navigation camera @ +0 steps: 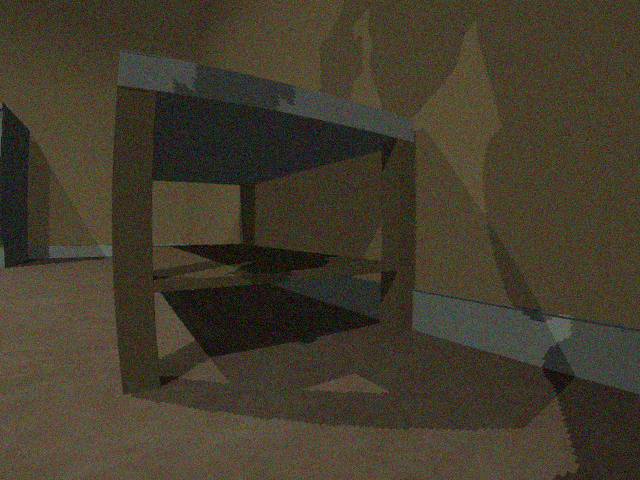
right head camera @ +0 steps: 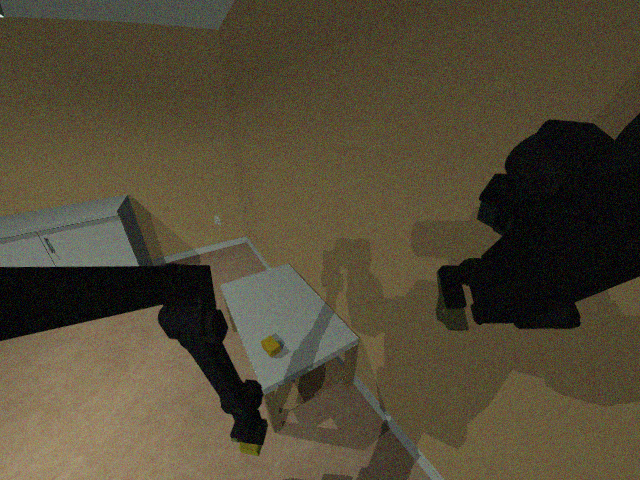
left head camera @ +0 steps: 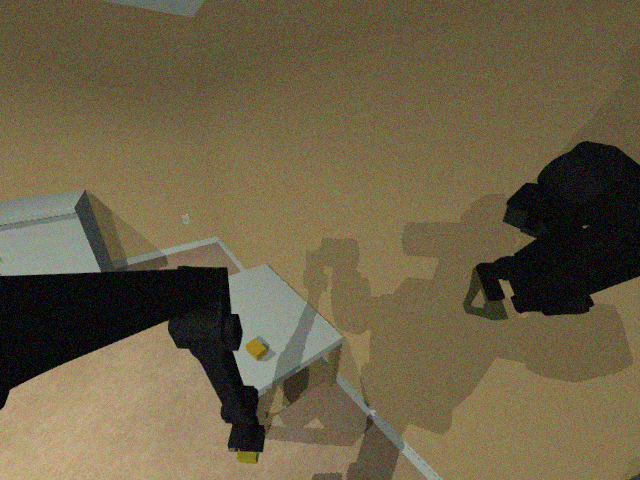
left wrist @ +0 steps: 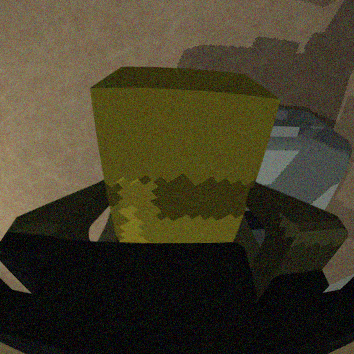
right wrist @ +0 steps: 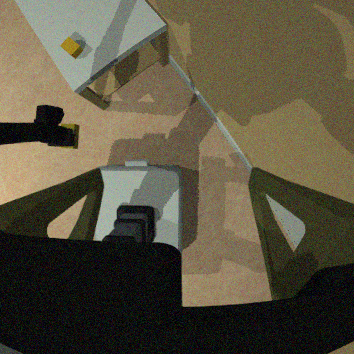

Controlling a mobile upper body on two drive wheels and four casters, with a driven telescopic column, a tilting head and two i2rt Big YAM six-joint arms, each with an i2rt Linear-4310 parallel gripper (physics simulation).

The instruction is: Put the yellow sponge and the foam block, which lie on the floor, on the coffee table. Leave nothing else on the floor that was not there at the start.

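Places are measured from the left arm's base along level axes (x down, y back, z left), in millimetres.
Pixels of known places: left gripper, between the fingertips: (right head camera: 253, 441) (left head camera: 250, 449) (left wrist: 176, 176) (right wrist: 70, 139); right gripper, between the fingertips: (right head camera: 472, 315) (left head camera: 492, 307) (right wrist: 175, 175).
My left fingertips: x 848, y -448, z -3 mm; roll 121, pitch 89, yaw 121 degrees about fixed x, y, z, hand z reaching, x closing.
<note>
Ahead of a thing's pixels: the offset from my left fingertips to its top centre.
The coffee table (left head camera: 276, 291) (right head camera: 273, 302) (right wrist: 47, 20) (navigation camera: 149, 72) has a pale top and brown legs. An amber block {dx +62, dy -464, dz +67 mm} (left head camera: 256, 349) (right head camera: 270, 346) (right wrist: 71, 47), apparently the foam block, lies on it near one edge. My left gripper (left head camera: 247, 448) (right head camera: 249, 440) (left wrist: 176, 176) is shut on a yellow block, apparently the yellow sponge {dx -38, dy -12, dz -1 mm} (left head camera: 247, 457) (right head camera: 250, 450) (left wrist: 185, 135) (right wrist: 75, 136). It holds it off to the side of the table, with floor behind it in the left wrist view. My right gripper (left head camera: 485, 308) (right head camera: 452, 317) (right wrist: 175, 175) is open and empty, away from the table.
A pale cabinet (left head camera: 41, 250) (right head camera: 87, 240) stands beyond the table at the left. The wall's baseboard (left head camera: 398, 439) (right head camera: 408, 444) (navigation camera: 516, 330) runs close along the table's right side. My pale base (right wrist: 112, 195) shows below the right gripper. Arm shadows cross the tabletop.
</note>
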